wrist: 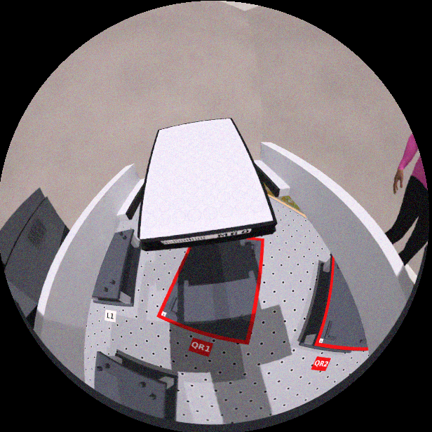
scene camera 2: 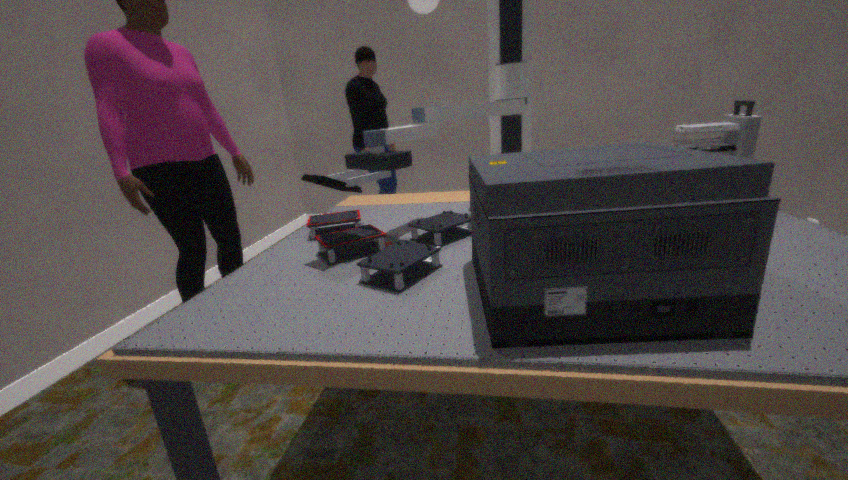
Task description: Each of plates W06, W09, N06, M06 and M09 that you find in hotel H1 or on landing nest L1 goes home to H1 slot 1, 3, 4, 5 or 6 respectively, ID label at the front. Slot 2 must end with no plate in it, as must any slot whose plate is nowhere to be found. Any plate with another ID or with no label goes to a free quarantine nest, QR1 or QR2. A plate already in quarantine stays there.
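Places are measured from the arm's base along level axes (x left, y up, z ahead), in metres.
Pixels of known places: gripper, fingertip midpoint: (scene camera 2: 334,182).
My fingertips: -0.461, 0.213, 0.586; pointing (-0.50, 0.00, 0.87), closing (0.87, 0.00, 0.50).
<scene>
Ahead of a thing's pixels: the offset from my fingertips to its top centre, as dx, dy, dz. Level surfaces: height alone.
My gripper (scene camera 2: 348,178) (wrist: 196,160) is shut on a plate (scene camera 2: 331,182) (wrist: 202,175), white on top with black edges. Its near-edge label has a barcode and reads like M60. I hold it high above the bench. Nest QR1 @[+0.013, -0.144, -0.018] (wrist: 217,300) (scene camera 2: 351,237) has a red outline and shows below the plate's near edge, partly hidden and shadowed. QR2 @[-0.111, -0.146, -0.211] (wrist: 345,310) (scene camera 2: 333,220) is at the right in the wrist view, partly behind a finger. Landing nest L1 @[+0.191, -0.140, +0.135] (wrist: 112,270) (scene camera 2: 398,256) is at the left; no plate shows on it. Hotel H1 does not show.
Another dark nest @[+0.253, -0.140, -0.139] (wrist: 132,385) (scene camera 2: 440,221) stands at the wrist view's lower left. A large dark instrument @[+0.562, +0.054, +0.208] (scene camera 2: 624,249) (wrist: 25,235) stands on the perforated bench @[dy -0.200] (scene camera 2: 297,321). A person in pink (scene camera 2: 154,107) stands beside the bench; one in black (scene camera 2: 365,110) stands behind the arm.
</scene>
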